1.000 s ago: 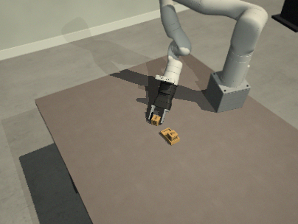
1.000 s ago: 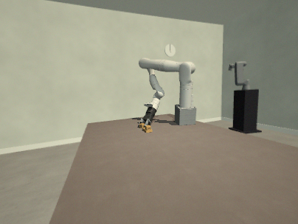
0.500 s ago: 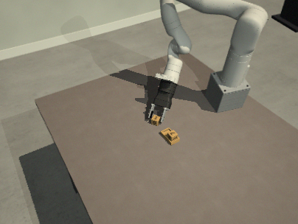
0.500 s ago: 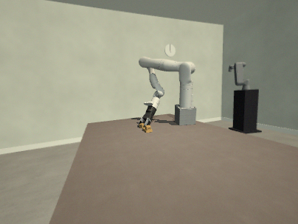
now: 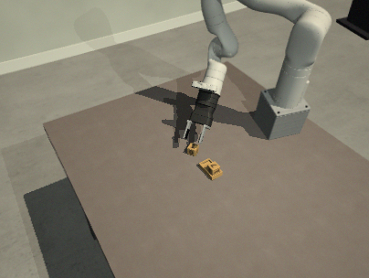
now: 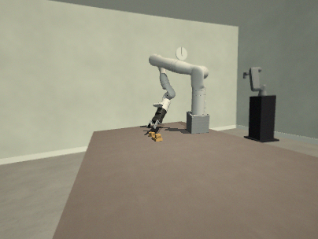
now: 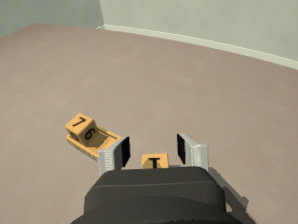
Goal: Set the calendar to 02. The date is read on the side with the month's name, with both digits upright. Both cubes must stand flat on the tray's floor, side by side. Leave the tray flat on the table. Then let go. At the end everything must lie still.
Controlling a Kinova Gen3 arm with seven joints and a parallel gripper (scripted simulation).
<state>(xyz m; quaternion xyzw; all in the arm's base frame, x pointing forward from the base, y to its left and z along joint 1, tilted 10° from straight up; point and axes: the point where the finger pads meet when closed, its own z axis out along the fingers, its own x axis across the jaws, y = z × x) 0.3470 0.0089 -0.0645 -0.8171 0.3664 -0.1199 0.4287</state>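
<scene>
Right now the orange cube is 60 mm below my hand. Round my hand: tray (20 mm behind, 110 mm to the left, 70 mm below).
</scene>
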